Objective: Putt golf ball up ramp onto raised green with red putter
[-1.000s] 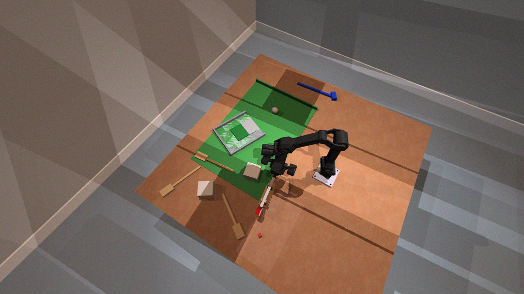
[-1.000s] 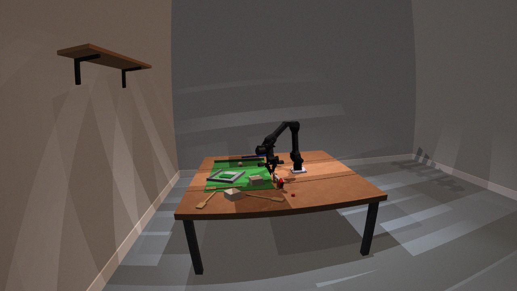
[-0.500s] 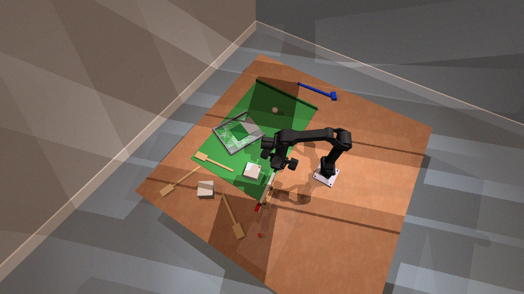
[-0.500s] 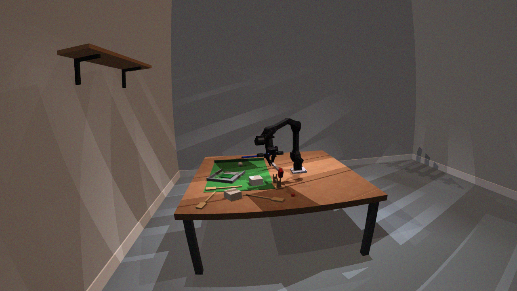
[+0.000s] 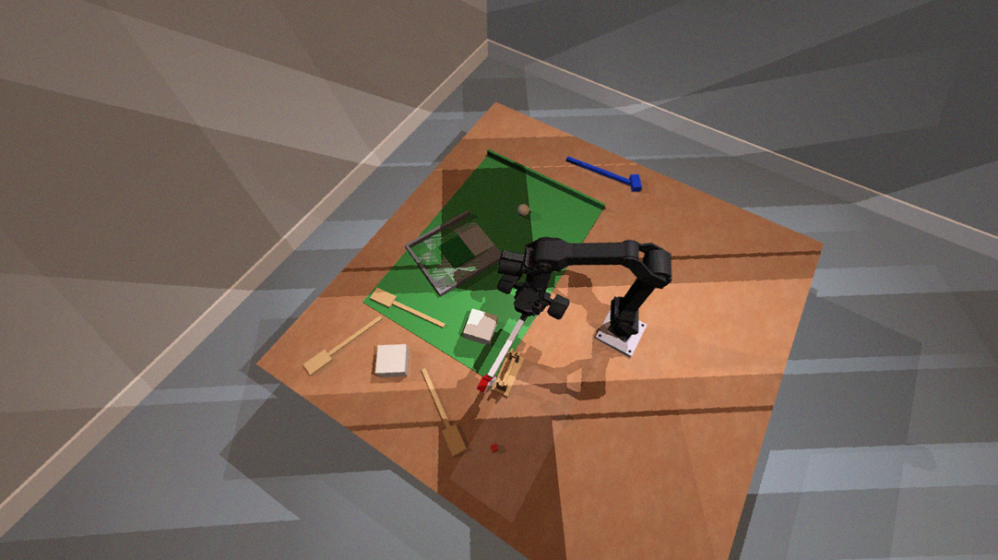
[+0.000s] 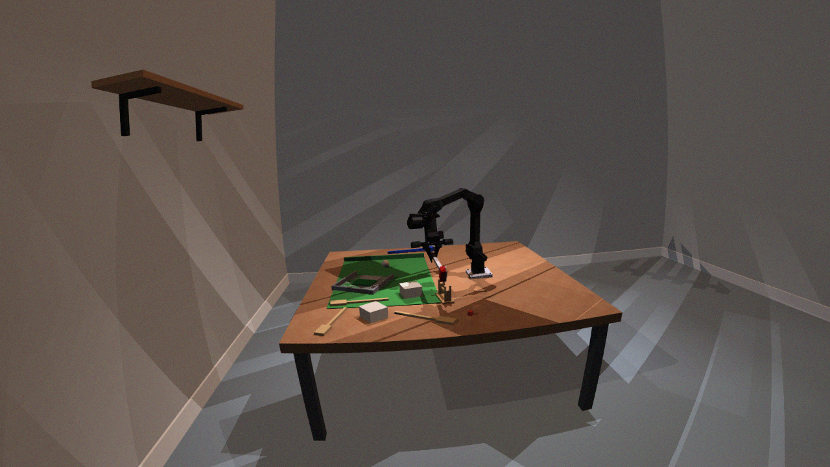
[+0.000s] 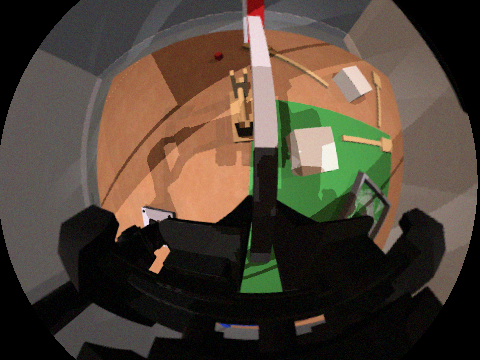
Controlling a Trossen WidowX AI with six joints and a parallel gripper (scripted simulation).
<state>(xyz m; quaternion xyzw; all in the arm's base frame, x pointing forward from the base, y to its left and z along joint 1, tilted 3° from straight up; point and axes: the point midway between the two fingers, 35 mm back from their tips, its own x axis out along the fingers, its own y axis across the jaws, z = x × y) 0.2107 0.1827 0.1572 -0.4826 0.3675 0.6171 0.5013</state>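
Now: gripper tip 3 cm past the red putter, 11 cm to the right of it and 2 cm below it. The rest, counted from my gripper tip: wooden rack 5 cm behind, 14 cm to the left, 9 cm below; white golf ball 29 cm ahead, 32 cm to the right, 10 cm below; red cube 16 cm behind, 31 cm to the left, 12 cm below.
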